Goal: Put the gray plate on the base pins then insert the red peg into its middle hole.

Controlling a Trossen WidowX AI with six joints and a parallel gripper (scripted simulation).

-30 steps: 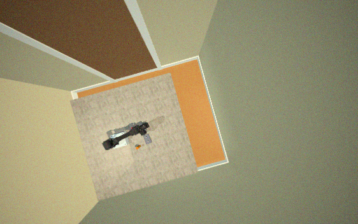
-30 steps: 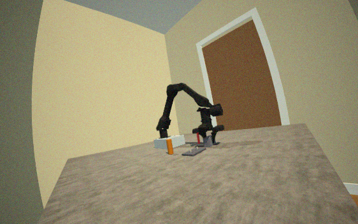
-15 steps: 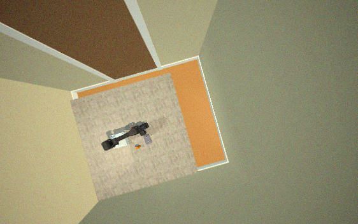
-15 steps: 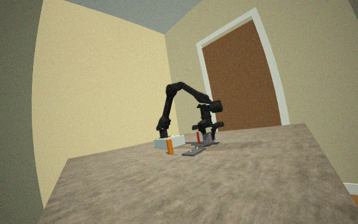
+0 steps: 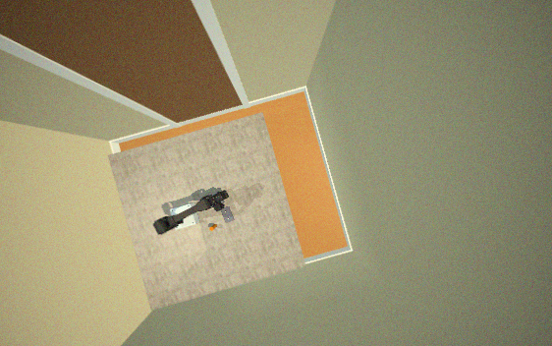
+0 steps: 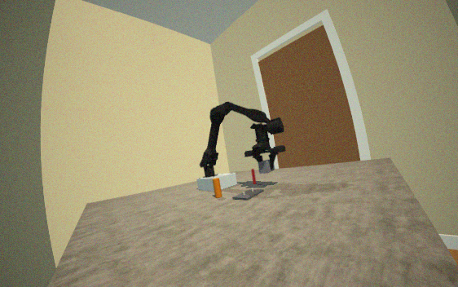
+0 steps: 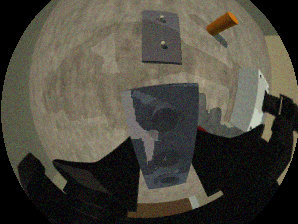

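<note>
Right now the flat base is 1 cm ahead of my gripper tip, 15 cm to the right of it and 7 cm below it. Round my gripper tip: gray plate 3 cm above; red peg 12 cm behind, 2 cm to the left, 4 cm below; orange cylinder 10 cm behind, 22 cm to the right, 4 cm below.
</note>
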